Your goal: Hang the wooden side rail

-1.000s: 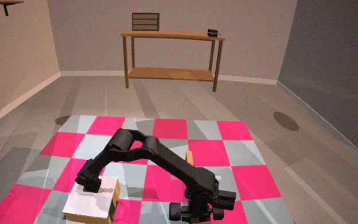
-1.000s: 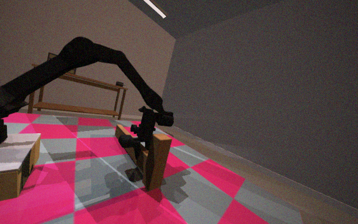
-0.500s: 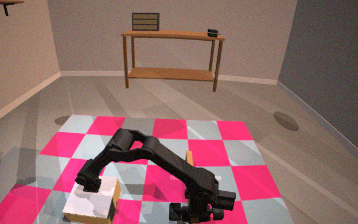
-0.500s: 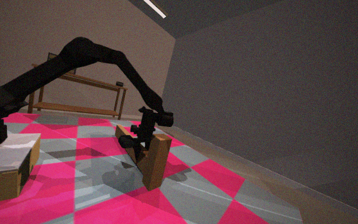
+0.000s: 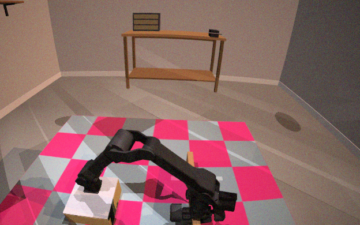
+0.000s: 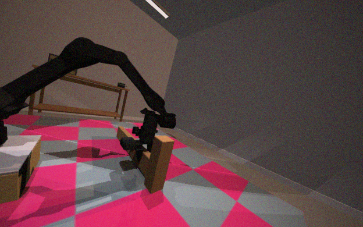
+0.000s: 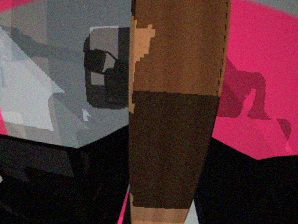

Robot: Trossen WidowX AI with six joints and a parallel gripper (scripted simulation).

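My gripper tip is 110 mm to the left of the wooden headboard post and 50 mm below it.
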